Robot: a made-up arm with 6 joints.
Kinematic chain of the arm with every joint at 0, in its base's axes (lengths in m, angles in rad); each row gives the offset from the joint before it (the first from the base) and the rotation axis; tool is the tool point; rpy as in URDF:
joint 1: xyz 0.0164 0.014 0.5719 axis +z
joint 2: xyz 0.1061 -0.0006 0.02 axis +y
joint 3: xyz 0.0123 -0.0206 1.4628 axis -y
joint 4: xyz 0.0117 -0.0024 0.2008 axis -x
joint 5: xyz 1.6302 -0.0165 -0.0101 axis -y
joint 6: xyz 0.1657 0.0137 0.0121 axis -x
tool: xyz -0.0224 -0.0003 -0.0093 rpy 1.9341 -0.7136 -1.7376
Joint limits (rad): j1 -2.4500..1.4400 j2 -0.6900..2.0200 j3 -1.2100..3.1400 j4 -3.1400..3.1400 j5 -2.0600..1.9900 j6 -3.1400..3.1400
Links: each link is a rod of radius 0.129 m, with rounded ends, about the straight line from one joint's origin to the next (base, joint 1, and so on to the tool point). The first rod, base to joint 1, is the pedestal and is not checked.
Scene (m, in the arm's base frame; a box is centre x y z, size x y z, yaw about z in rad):
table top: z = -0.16
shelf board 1: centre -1.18 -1.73 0.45 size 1 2.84 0.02 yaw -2.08
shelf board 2: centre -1.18 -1.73 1.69 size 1 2.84 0.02 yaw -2.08
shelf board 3: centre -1.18 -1.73 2.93 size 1 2.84 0.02 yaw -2.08
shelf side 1: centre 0.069 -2.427 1.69 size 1 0.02 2.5 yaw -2.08
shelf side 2: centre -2.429 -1.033 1.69 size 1 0.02 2.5 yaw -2.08
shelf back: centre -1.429 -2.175 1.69 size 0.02 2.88 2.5 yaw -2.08
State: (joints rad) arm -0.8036 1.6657 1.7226 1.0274 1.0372 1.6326
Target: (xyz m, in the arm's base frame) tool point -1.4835 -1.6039 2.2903
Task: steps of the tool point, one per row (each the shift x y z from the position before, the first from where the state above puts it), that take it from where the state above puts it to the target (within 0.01 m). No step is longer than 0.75 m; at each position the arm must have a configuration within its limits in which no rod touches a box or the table.
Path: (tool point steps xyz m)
1: -0.2992 -0.1861 0.6100
2: -0.4111 0.0126 0.5590
3: -0.4517 0.2141 0.4453
4: -0.4205 0.3816 0.2833
5: -0.3327 0.4841 0.0938
6: -0.4210 0.0051 -0.0952
7: -0.3966 0.1296 -0.1152
8: -0.3287 0.2411 -0.1387
9: -0.2223 0.3213 -0.1626
10: -0.1110 -0.1753 0.0820
11: -0.1078 -0.1871 0.0411
12: -0.1046 -0.1927 -0.0010
13: -0.1009 -0.1927 -0.0418
14: -0.0976 -0.1869 -0.0802

